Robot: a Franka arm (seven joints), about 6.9 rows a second.
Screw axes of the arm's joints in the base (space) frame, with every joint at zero. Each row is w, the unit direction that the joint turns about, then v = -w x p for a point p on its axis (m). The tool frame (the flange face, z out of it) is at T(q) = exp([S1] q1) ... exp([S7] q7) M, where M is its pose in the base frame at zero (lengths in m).
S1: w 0 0 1 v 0 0 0
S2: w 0 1 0 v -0.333 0 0
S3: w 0 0 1 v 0 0 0
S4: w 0 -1 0 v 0.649 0 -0.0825
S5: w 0 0 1 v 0 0 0
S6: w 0 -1 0 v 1.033 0 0
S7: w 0 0 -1 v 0 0.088 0
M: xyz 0.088 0 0.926 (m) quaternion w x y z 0 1 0 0
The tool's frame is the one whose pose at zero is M.
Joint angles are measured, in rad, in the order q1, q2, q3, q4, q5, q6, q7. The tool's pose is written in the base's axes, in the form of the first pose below.
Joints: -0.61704 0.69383 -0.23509 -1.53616 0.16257 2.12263 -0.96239
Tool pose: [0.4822, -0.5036, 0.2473], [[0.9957, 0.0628, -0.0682], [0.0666, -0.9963, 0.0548], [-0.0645, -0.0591, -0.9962]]
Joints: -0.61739 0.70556 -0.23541 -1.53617 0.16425 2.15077 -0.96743
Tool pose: [0.4831, -0.5057, 0.2415], [[0.9960, 0.0673, -0.0592], [0.0697, -0.9968, 0.0403], [-0.0563, -0.0443, -0.9974]]
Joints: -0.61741 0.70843 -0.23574 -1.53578 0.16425 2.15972 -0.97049
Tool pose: [0.4835, -0.5066, 0.2404], [[0.9960, 0.0704, -0.0559], [0.0724, -0.9968, 0.0346], [-0.0532, -0.0385, -0.9978]]
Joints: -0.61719 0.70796 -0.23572 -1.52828 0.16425 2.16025 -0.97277
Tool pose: [0.4855, -0.5077, 0.2440], [[0.9960, 0.0743, -0.0500], [0.0758, -0.9967, 0.0285], [-0.0477, -0.0322, -0.9983]]
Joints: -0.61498 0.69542 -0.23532 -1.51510 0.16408 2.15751 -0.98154
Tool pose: [0.4906, -0.5088, 0.2582], [[0.9956, 0.0880, -0.0325], [0.0885, -0.9960, 0.0140], [-0.0311, -0.0169, -0.9994]]
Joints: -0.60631 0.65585 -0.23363 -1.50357 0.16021 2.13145 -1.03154
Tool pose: [0.4983, -0.5046, 0.2884], [[0.9884, 0.1513, -0.0105], [0.1513, -0.9885, 0.0020], [-0.0101, -0.0035, -0.9999]]
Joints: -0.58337 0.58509 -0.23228 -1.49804 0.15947 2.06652 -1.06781
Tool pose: [0.5081, -0.4888, 0.3344], [[0.9772, 0.2120, 0.0097], [0.2119, -0.9773, 0.0082], [0.0113, -0.0059, -0.9999]]
